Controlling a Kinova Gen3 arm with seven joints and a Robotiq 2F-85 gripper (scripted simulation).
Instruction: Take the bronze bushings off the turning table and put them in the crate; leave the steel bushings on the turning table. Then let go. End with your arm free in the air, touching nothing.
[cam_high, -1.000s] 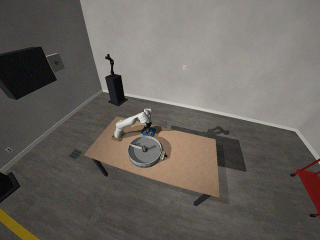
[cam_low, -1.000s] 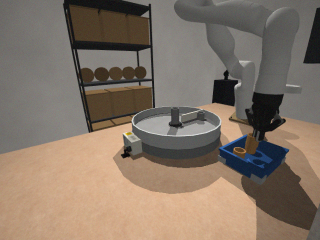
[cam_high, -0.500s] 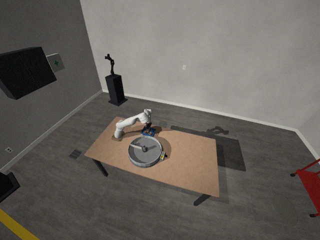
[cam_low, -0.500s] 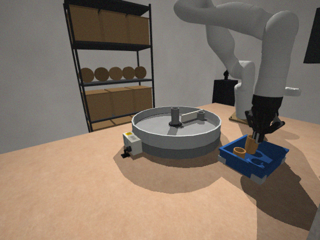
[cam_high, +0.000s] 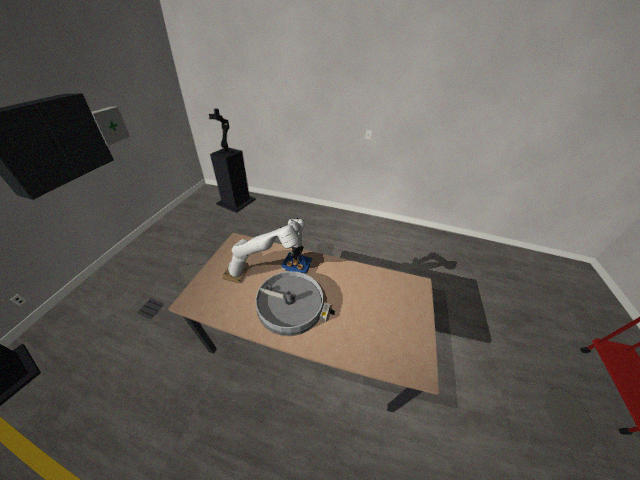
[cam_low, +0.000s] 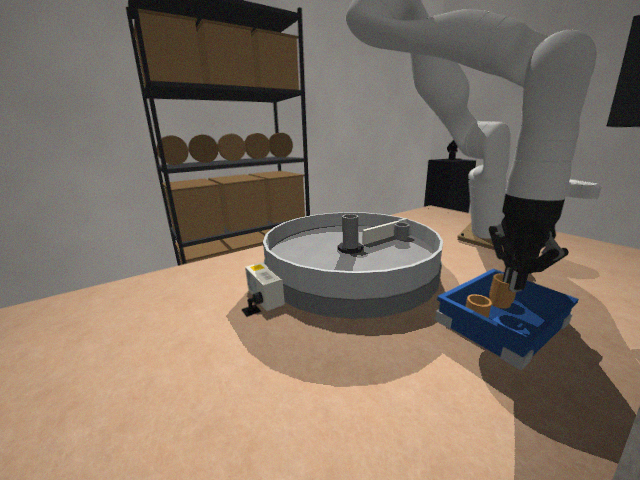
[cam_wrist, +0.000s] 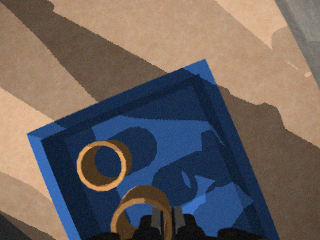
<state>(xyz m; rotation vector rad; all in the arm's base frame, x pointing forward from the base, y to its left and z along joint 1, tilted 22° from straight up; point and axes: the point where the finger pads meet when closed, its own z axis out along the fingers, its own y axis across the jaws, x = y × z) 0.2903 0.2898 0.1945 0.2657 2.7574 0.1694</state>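
Now: the blue crate 60 mm below my hand. Round my hand: grey turning table 320 mm to the right, 150 mm ahead, 40 mm below.
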